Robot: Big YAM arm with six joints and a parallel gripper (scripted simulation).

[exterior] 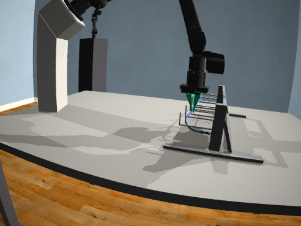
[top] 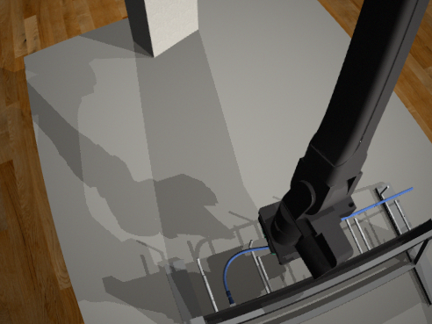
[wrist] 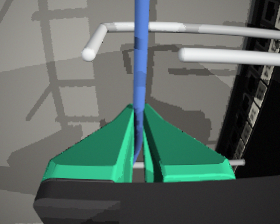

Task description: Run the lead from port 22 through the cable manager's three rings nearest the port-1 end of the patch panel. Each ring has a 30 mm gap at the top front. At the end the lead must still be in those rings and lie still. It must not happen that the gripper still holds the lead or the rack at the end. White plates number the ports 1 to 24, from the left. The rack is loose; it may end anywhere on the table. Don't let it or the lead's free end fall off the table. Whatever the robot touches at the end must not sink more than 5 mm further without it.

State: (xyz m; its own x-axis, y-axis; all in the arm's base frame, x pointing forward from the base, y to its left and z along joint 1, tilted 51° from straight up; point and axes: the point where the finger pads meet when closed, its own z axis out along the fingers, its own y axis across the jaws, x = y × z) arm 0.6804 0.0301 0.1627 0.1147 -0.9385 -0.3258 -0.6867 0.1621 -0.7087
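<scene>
Right now my hand is 9 cm short of the patch panel rack and 6 cm to the right of it.
</scene>
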